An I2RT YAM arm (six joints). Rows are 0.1 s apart.
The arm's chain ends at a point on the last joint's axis. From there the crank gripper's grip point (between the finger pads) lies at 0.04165 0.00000 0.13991 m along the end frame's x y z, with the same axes.
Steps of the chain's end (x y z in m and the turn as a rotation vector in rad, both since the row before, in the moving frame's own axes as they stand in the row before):
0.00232, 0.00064, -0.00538, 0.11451, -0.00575, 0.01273
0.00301, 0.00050, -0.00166, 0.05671, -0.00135, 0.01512
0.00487, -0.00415, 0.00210, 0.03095, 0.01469, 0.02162
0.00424, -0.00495, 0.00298, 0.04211, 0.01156, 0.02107
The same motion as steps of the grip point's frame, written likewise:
0.00162, -0.01484, -0.00603, 0.11451, -0.00575, 0.01273
0.00288, -0.00680, -0.00181, 0.05671, -0.00135, 0.01512
0.00696, -0.00755, 0.00142, 0.03095, 0.01469, 0.02162
0.00591, -0.00993, 0.00238, 0.04211, 0.01156, 0.02107

